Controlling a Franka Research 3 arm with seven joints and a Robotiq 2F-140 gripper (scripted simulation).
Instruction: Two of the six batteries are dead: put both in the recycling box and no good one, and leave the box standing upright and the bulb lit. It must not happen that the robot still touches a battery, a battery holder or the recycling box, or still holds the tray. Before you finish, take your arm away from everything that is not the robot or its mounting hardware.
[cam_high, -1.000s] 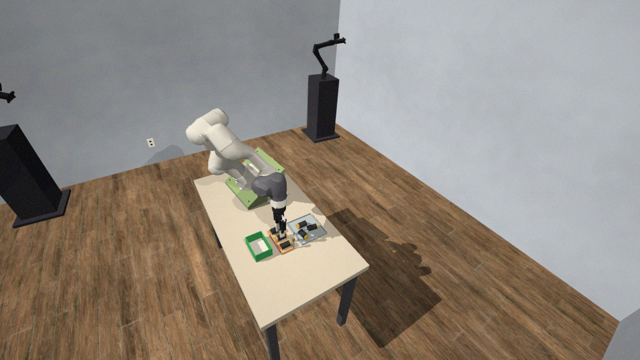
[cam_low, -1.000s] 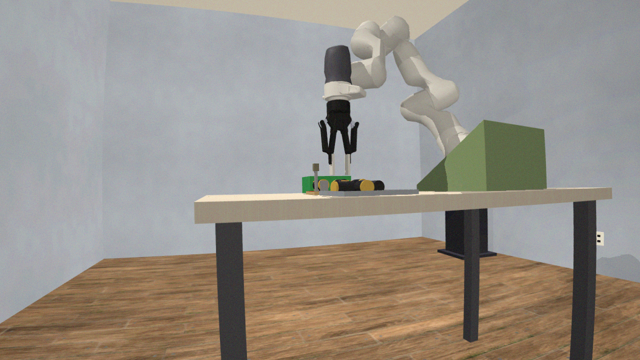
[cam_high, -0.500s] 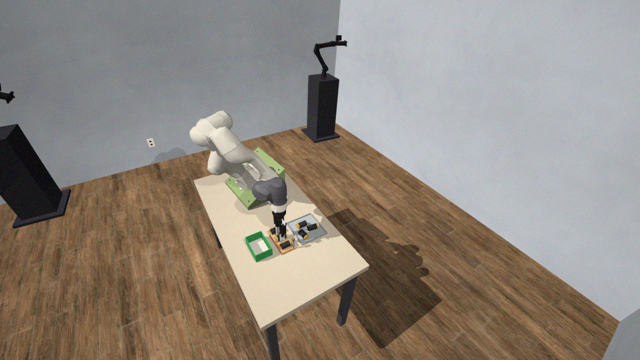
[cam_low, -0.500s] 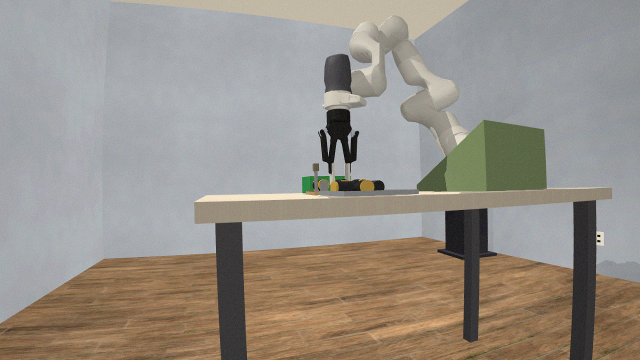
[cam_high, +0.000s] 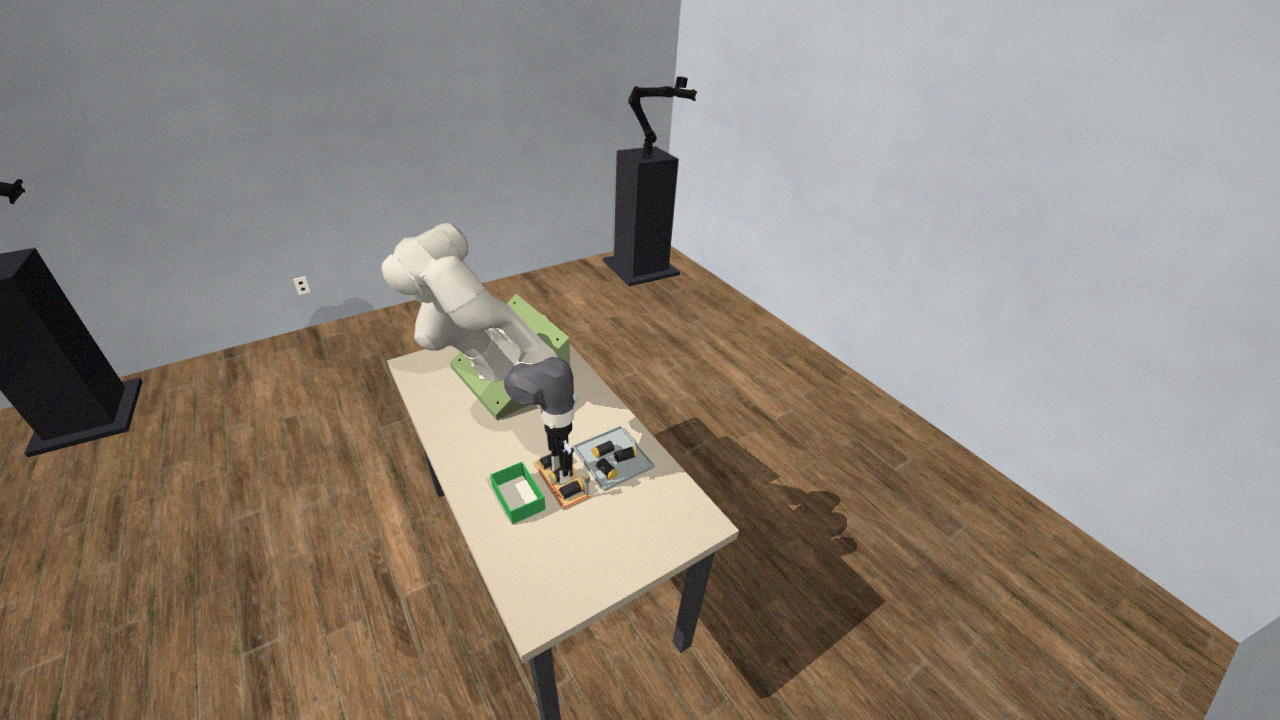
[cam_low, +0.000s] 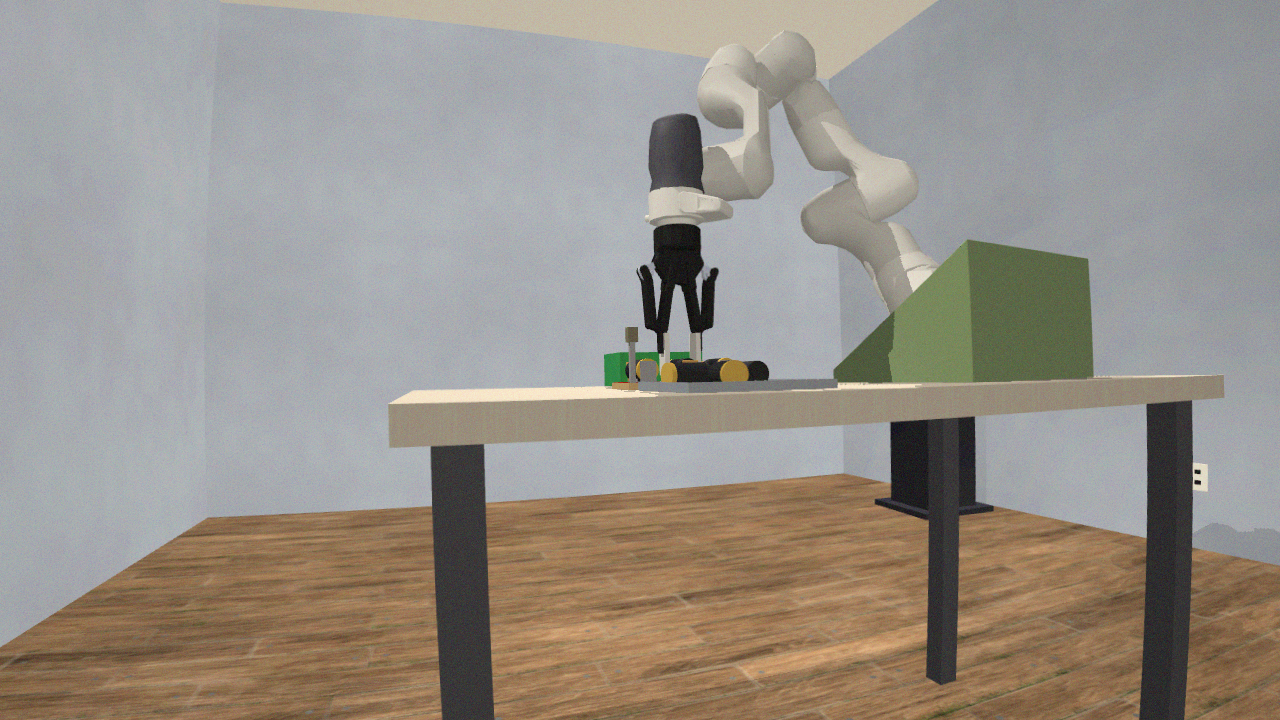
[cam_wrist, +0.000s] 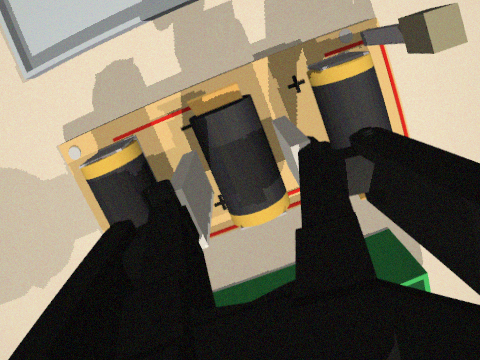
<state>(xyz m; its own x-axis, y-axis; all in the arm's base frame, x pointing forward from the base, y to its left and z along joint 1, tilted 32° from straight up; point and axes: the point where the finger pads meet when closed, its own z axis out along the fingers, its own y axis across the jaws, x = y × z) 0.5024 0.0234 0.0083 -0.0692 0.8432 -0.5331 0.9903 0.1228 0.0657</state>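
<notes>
Now: the battery holder 40 mm below my hand. Round my hand: green recycling box 10 mm ahead, 140 mm to the right, 40 mm below; then grey tray 10 mm behind, 180 mm to the left, 50 mm below; then bulb post 90 mm ahead, 40 mm to the left, 10 mm below.
</notes>
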